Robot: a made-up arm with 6 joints. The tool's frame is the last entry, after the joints.
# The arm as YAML. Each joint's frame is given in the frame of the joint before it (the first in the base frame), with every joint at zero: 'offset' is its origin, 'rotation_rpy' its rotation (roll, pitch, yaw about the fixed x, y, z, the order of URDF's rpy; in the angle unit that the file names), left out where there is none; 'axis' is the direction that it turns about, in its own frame. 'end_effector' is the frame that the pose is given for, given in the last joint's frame.
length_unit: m
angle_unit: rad
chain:
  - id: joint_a
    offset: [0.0, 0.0, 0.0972]
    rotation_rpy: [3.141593, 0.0, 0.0]
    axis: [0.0, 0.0, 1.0]
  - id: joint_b
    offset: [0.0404, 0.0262, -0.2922]
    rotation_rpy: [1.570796, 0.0, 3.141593]
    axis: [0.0, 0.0, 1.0]
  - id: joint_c
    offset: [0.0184, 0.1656, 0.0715]
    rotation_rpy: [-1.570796, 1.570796, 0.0]
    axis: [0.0, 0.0, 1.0]
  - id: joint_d
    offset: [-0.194, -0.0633, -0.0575]
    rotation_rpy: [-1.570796, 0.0, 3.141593]
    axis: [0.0, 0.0, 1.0]
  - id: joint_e
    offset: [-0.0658, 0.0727, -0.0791]
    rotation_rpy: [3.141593, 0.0, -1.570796]
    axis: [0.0, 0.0, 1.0]
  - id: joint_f
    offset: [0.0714, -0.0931, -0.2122]
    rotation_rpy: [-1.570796, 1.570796, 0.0]
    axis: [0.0, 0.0, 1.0]
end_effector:
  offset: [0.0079, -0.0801, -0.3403]
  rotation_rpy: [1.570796, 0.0, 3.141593]
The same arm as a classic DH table. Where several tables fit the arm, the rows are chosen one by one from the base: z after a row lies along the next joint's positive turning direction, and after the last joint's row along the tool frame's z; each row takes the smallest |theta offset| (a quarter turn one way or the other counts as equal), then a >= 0, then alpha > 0; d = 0 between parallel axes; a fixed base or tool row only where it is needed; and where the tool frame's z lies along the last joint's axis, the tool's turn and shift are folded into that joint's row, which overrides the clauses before.
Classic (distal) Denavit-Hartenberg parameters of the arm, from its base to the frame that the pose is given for. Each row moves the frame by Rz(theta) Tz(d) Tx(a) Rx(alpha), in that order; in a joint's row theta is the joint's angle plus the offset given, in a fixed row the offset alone. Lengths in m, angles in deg.
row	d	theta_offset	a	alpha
base (fixed)	0.0000	0.00	0.0000	180.00
joint_a	-0.3894	0.00	0.0404	-90.00
joint_b	0.0977	0.00	-0.0184	90.00
joint_c	0.1081	90.00	0.1940	-90.00
joint_d	0.0000	-47.85	-0.0981	180.00
joint_e	-0.1964	42.15	0.0714	-90.00
joint_f	-0.4334	90.00	0.0079	-90.00
tool (fixed)	-0.0801	180.00	0.0000	0.00

